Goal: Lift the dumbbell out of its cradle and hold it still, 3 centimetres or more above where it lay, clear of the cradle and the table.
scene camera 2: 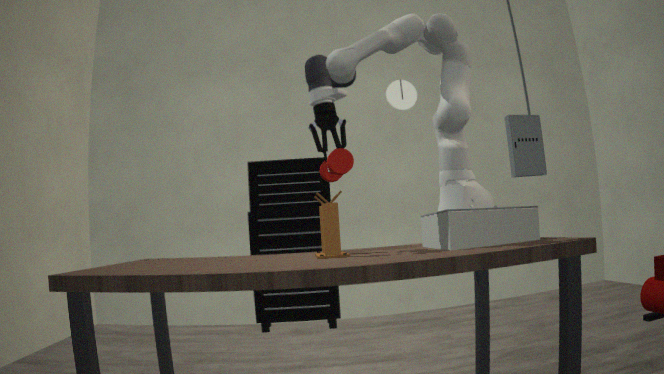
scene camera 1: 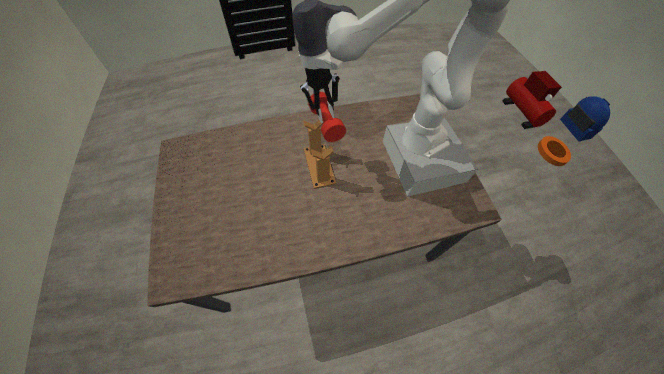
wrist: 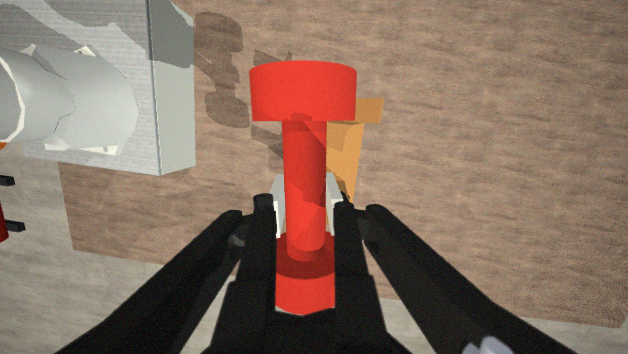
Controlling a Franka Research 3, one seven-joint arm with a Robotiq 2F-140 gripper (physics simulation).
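Note:
The red dumbbell (scene camera 1: 334, 130) (scene camera 2: 340, 161) (wrist: 304, 160) hangs in the air, its handle between the finger pads of my gripper (scene camera 1: 325, 106) (scene camera 2: 332, 148) (wrist: 305, 186), which is shut on it. One head is nearer scene camera 1; the other is partly hidden by the fingers in the wrist view. The orange cradle (scene camera 1: 324, 172) (scene camera 2: 330, 230) (wrist: 345, 160) stands upright with its two V-topped posts. In scene camera 2, a gap shows between the dumbbell and the cradle's top. The wrist view shows the cradle partly behind the dumbbell, offset to the right.
The cradle stands on the brown wooden table (scene camera 1: 225, 225) (scene camera 2: 200, 281) (wrist: 475, 200). The arm's pale grey base block (scene camera 1: 435, 172) (scene camera 2: 492, 227) (wrist: 175, 115) is to the right of the cradle in the scene views. A black drawer cabinet (scene camera 1: 262, 25) (scene camera 2: 285, 210) stands beyond the table.

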